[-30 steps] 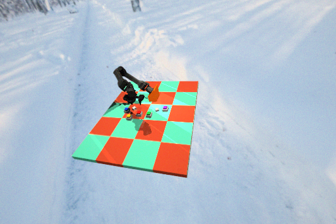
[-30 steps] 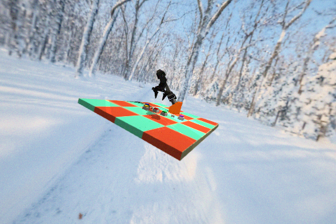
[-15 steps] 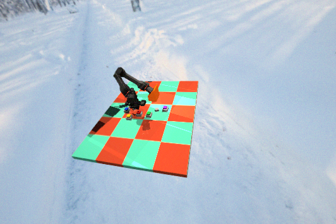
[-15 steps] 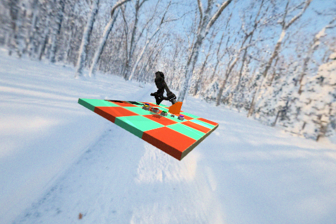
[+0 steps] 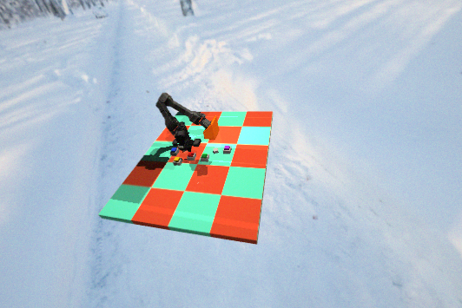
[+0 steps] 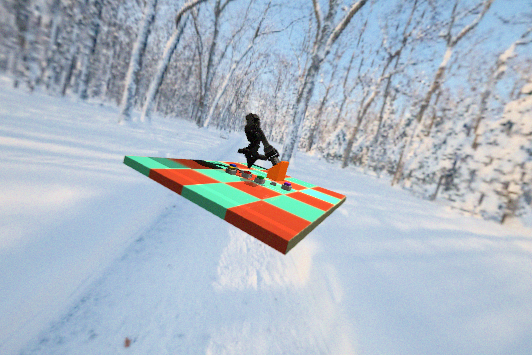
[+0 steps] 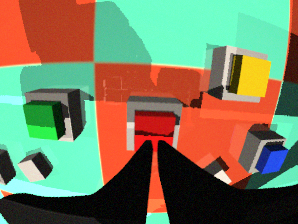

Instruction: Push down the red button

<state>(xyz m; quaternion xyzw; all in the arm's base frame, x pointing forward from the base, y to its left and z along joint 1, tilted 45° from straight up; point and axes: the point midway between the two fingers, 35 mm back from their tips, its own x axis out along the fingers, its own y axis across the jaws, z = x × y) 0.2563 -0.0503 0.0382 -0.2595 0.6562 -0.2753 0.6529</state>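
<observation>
The red button is 3 cm below my gripper tip. Also, from my gripper tip: green button: 1 cm ahead, 10 cm to the left, 3 cm below; blue button: 4 cm behind, 15 cm to the right, 3 cm below; yellow button: 5 cm ahead, 8 cm to the right, 3 cm below.
</observation>
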